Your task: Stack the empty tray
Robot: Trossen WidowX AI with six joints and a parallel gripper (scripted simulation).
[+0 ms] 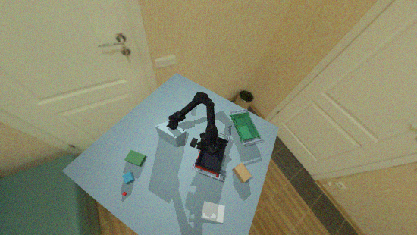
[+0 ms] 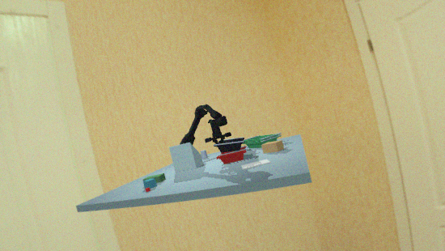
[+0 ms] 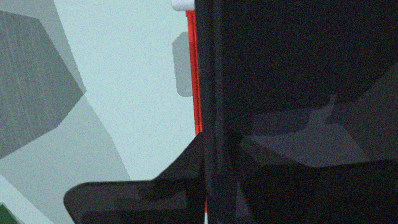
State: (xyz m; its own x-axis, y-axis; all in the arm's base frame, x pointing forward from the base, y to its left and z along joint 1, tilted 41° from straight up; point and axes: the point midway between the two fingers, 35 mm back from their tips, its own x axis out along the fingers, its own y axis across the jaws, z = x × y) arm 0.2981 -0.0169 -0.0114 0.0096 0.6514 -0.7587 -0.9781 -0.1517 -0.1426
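The black tray is 70 mm ahead of my gripper tip, 30 mm above it and 20 mm to the left of it. Round my gripper tip: green block 390 mm behind, 300 mm to the right, 70 mm below; white plate 310 mm to the right, 280 mm ahead, 90 mm below; tan block 350 mm ahead, 60 mm below, 30 mm to the left.
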